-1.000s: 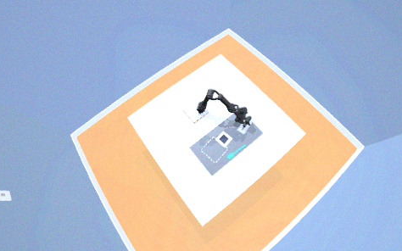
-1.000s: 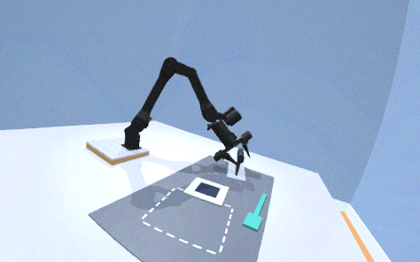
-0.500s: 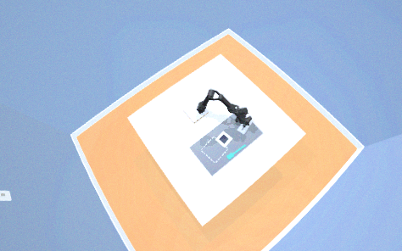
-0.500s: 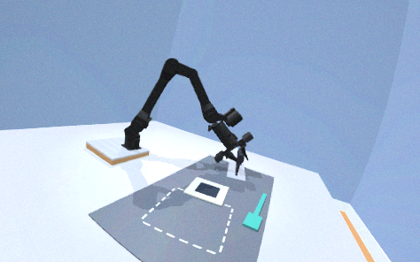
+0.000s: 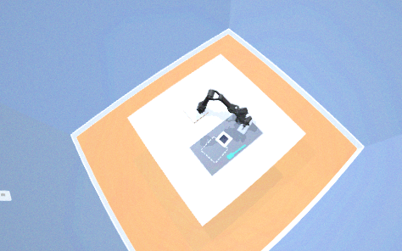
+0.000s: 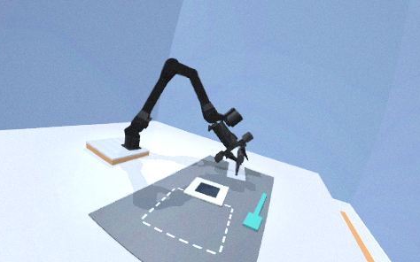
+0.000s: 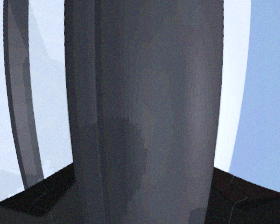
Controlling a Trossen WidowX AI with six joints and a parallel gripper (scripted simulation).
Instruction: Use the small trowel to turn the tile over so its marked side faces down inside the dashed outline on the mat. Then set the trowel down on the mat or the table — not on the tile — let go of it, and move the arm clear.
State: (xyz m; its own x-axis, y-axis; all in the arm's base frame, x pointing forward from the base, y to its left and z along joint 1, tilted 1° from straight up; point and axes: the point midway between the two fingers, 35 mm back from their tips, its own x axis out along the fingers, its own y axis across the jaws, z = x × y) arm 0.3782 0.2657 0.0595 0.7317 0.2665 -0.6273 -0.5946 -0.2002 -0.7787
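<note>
Now: the tan tile 26 cm to the right of my gripper tip, 4 cm below it and 3 cm behind it. Also, from my gripper tip: grey mat 24 cm to the right, 7 cm below, 1 cm behind; then teal trowel 25 cm to the right, 13 cm ahead, 4 cm below.
</note>
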